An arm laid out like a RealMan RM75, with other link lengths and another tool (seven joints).
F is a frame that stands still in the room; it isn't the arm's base.
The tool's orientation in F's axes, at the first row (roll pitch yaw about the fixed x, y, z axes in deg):
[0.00, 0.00, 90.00]
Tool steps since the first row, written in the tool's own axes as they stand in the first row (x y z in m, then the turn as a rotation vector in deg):
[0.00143, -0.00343, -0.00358, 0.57, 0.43, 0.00]
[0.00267, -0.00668, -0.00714, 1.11, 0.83, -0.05]
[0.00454, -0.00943, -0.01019, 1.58, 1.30, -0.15]
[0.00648, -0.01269, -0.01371, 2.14, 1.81, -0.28]
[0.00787, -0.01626, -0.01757, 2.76, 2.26, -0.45]
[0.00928, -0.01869, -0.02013, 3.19, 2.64, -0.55]
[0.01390, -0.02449, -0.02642, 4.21, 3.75, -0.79]
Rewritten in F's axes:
[0.00343, 0.00143, -0.00358, -0.43, 0.57, 0.00]
[0.00668, 0.00267, -0.00714, -0.83, 1.11, -0.05]
[0.00943, 0.00454, -0.01019, -1.30, 1.58, -0.15]
[0.01269, 0.00648, -0.01371, -1.81, 2.14, -0.28]
[0.01626, 0.00787, -0.01757, -2.26, 2.76, -0.45]
[0.01869, 0.00928, -0.02013, -2.64, 3.19, -0.55]
[0.02449, 0.01390, -0.02642, -3.75, 4.21, -0.79]

